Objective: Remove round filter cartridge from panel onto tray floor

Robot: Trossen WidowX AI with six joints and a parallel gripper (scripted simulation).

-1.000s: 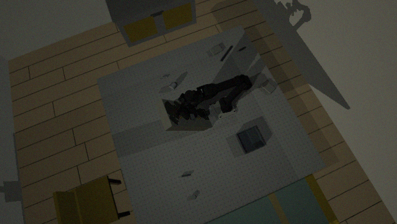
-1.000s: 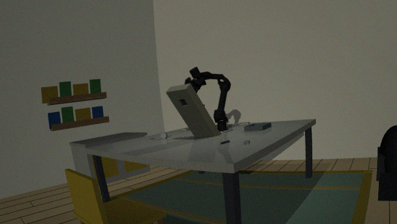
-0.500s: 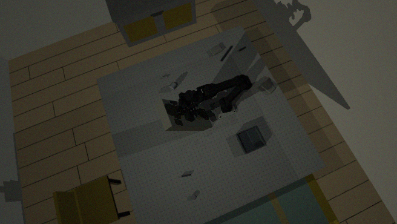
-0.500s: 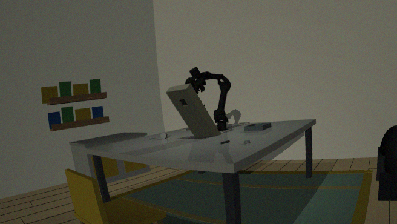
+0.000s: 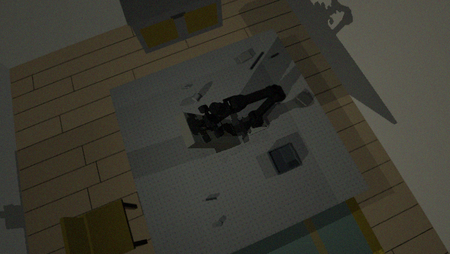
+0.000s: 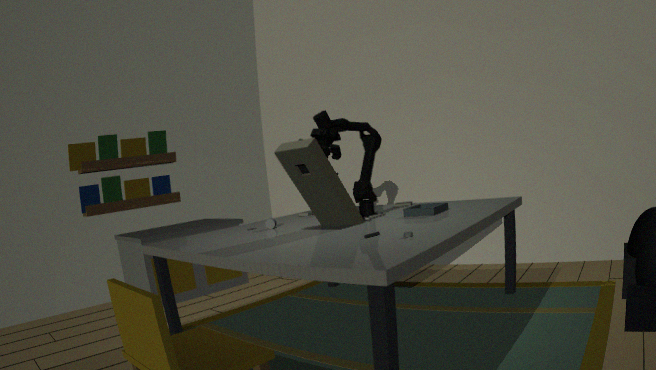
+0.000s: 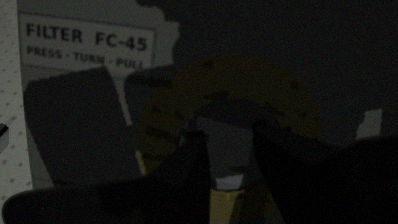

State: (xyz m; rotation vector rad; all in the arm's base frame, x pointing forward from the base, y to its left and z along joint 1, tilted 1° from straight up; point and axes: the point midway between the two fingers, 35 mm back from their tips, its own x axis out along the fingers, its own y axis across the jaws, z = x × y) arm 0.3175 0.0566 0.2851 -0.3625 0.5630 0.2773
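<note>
My gripper tip is now 10 mm short of the round grey filter cartridge and 10 mm above it. Also, from my gripper tip: dark square tray 450 mm behind, 200 mm to the left, 270 mm below.
</note>
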